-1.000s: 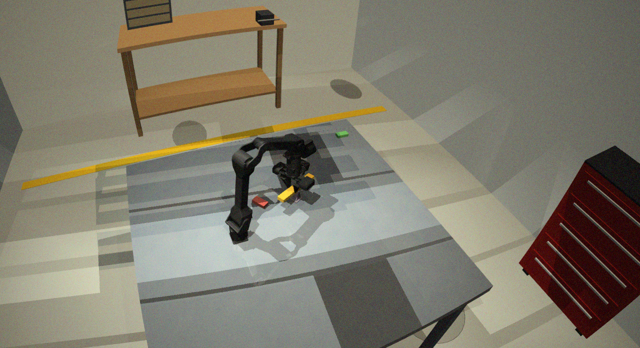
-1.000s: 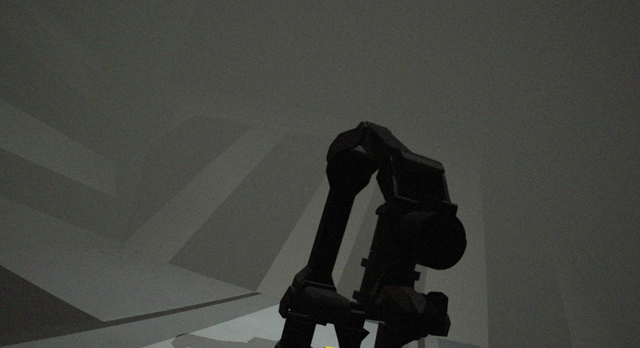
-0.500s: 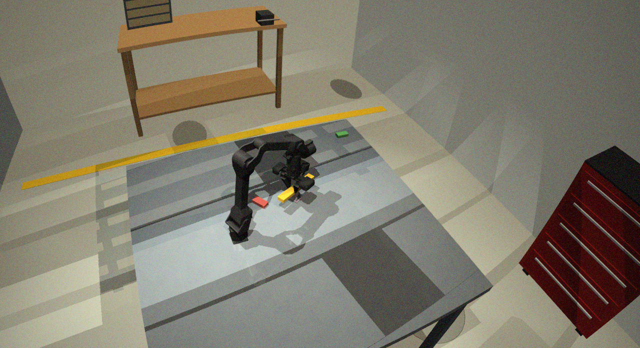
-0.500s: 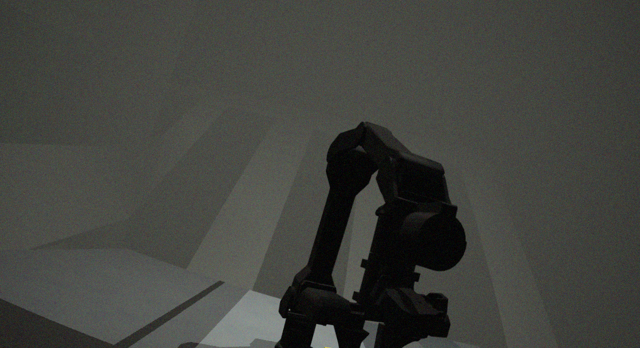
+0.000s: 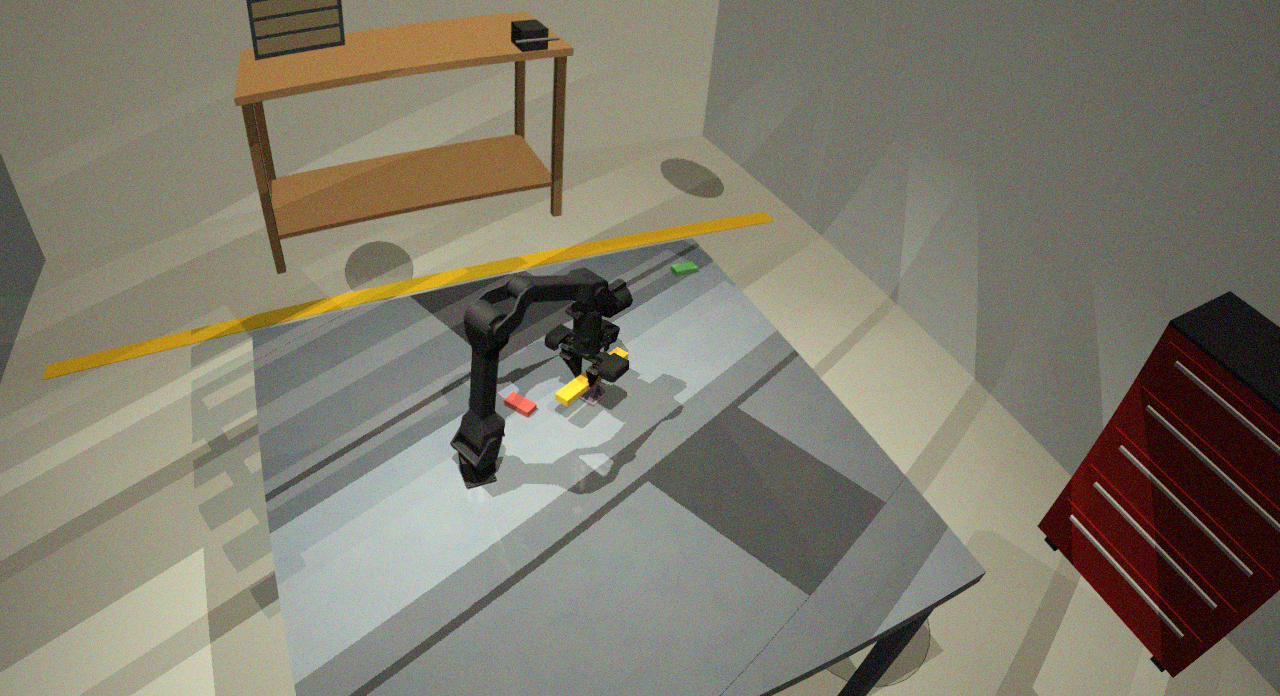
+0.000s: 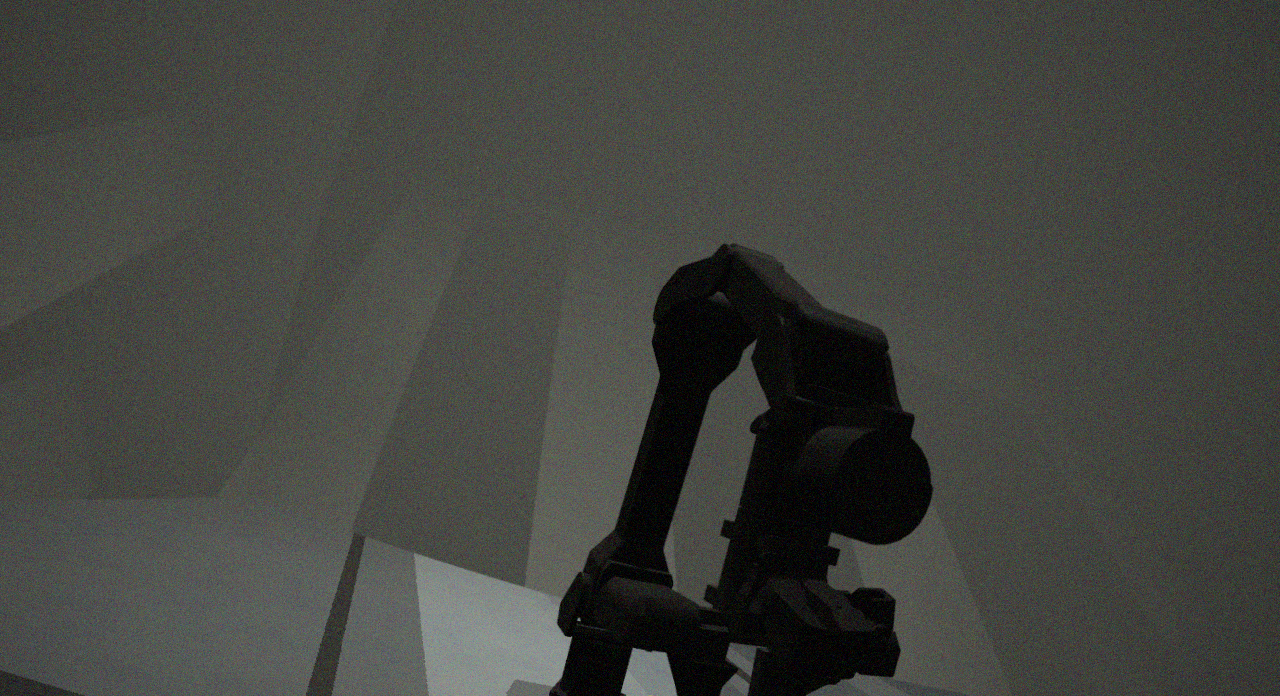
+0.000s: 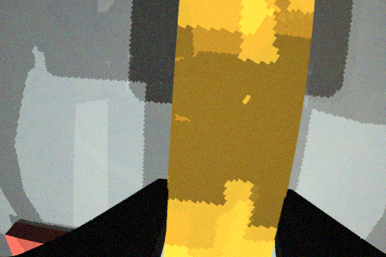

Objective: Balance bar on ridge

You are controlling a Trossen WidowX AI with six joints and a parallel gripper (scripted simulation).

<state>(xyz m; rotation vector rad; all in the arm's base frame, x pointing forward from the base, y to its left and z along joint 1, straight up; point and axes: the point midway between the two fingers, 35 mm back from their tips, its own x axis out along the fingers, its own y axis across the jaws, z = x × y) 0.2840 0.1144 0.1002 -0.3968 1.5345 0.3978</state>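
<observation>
The yellow bar lies 2 cm ahead of my gripper tip and 1 cm to the left of it. From my gripper tip the other things lie so: red block 14 cm behind, 6 cm below, 4 cm to the left; then green block 46 cm ahead, 39 cm to the left, 6 cm below.
</observation>
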